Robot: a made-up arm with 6 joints. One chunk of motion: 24 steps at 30 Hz.
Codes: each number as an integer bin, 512 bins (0 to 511) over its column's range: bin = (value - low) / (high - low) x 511, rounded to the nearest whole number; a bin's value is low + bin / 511 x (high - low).
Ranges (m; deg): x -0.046..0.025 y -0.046..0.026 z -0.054..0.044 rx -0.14..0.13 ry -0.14..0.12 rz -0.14..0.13
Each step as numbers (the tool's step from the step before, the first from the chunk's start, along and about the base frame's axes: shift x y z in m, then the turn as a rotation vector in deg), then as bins.
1 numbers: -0.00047 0.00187 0.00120 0.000 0.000 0.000
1 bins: 328 340 288 265 275 265
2 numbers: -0.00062 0.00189 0.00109 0.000 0.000 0.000
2 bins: 327 340 287 265 275 265
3 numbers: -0.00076 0.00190 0.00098 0.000 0.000 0.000
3 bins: 326 340 287 265 275 265
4 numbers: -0.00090 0.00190 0.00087 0.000 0.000 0.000
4 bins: 325 340 286 265 275 265
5 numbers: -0.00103 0.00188 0.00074 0.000 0.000 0.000
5 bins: 324 340 285 265 275 265
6 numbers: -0.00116 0.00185 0.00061 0.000 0.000 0.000
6 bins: 323 340 285 265 275 265
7 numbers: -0.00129 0.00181 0.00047 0.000 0.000 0.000
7 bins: 322 339 284 265 275 265
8 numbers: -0.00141 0.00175 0.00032 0.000 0.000 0.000
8 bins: 321 339 283 265 275 265
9 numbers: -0.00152 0.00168 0.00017 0.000 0.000 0.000
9 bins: 320 338 282 265 275 265
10 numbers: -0.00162 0.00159 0.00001 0.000 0.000 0.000
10 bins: 319 338 282 265 275 265
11 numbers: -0.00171 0.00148 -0.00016 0.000 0.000 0.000
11 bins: 319 337 281 265 275 265
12 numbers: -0.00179 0.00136 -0.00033 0.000 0.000 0.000
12 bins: 318 336 280 265 275 265
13 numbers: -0.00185 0.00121 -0.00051 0.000 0.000 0.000
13 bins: 318 335 279 265 275 265
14 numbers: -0.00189 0.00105 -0.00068 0.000 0.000 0.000
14 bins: 317 334 278 265 275 265
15 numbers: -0.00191 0.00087 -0.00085 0.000 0.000 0.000
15 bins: 317 333 277 265 275 265
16 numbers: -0.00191 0.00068 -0.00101 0.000 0.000 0.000
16 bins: 317 331 276 265 275 265
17 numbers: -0.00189 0.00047 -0.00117 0.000 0.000 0.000
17 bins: 317 330 275 265 275 265
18 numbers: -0.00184 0.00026 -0.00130 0.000 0.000 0.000
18 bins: 318 328 275 265 275 265
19 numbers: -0.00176 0.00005 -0.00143 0.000 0.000 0.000
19 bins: 318 327 274 265 275 265
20 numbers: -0.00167 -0.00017 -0.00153 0.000 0.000 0.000
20 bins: 319 325 274 265 275 265
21 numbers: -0.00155 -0.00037 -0.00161 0.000 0.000 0.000
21 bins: 320 324 273 265 275 265
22 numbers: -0.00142 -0.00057 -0.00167 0.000 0.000 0.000
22 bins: 321 322 273 265 275 265
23 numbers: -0.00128 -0.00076 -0.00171 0.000 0.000 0.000
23 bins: 322 321 273 265 275 265
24 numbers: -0.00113 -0.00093 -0.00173 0.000 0.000 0.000
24 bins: 323 320 273 265 275 265
